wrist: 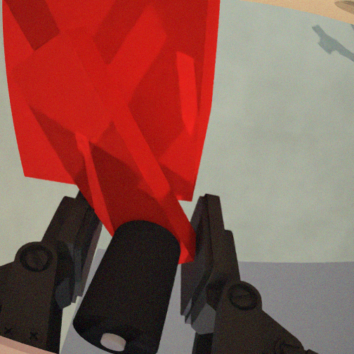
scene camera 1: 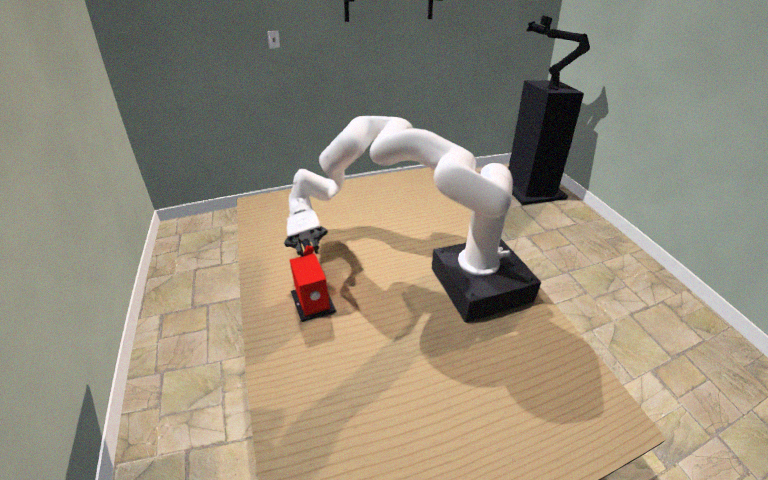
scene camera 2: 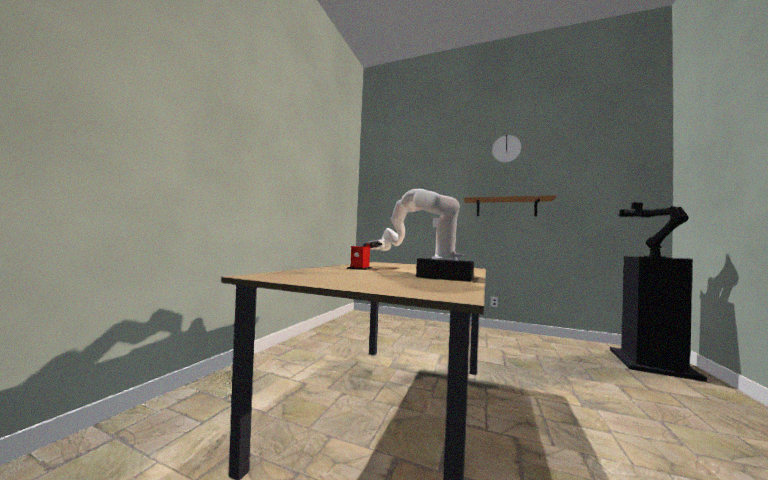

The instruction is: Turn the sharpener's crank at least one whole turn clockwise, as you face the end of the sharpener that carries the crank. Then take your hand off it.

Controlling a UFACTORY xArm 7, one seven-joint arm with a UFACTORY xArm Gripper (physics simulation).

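Pixels of known places: gripper, between the fingertips: (scene camera 1: 308,252) (scene camera 2: 367,245); arm's base, origin of its link: (scene camera 1: 478,262) (scene camera 2: 444,259).
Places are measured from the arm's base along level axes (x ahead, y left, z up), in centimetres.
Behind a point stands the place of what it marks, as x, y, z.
The red sharpener (scene camera 1: 309,270) {49.7, -3.4, 4.7} (scene camera 2: 360,256) {47.2, 1.1, -0.8} (wrist: 30,150) stands upright on a black base at the table's left side. In the wrist view its red crank arm (wrist: 142,172) slants down to the right and ends in a black cylindrical knob (wrist: 132,285). My gripper (scene camera 1: 306,249) {49.2, -9.9, 5.7} (scene camera 2: 368,245) {49.2, -9.9, 5.7} (wrist: 147,210) is at the crank end, with one finger on each side of the outer end of the crank arm. The right finger meets the arm's edge, the left finger lies close against its other edge. The knob lies between the fingers. The crank's hub is hidden.
The wooden table (scene camera 1: 351,430) {46.8, 38.0, -8.1} (scene camera 2: 317,280) {35.3, 53.5, -8.1} carries my arm's black base block (scene camera 1: 487,288) {2.7, 11.2, 0.3} (scene camera 2: 444,268) {-3.0, 13.9, -3.3} to the right of the sharpener. A black pedestal (scene camera 1: 546,141) (scene camera 2: 656,311) with a small black arm stands off the table at the right.
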